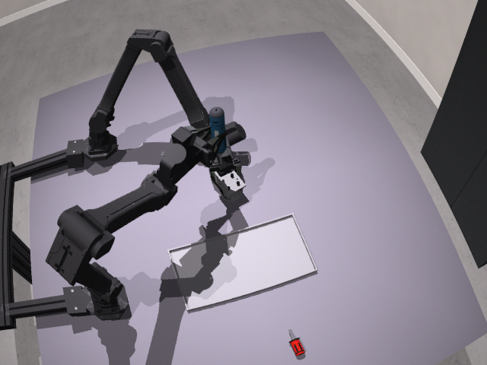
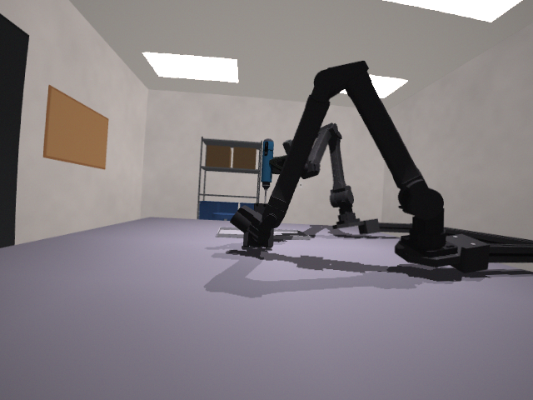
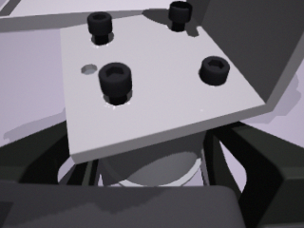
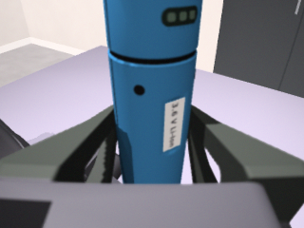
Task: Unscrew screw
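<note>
Right now my left hand is 10 mm below the joint module body. From my left hand the other things lie so: white tray 20 mm behind, 260 mm to the right, 20 mm below; white bracket 50 mm above; red hand screwdriver 80 mm ahead, 570 mm to the right, 10 mm below.
</note>
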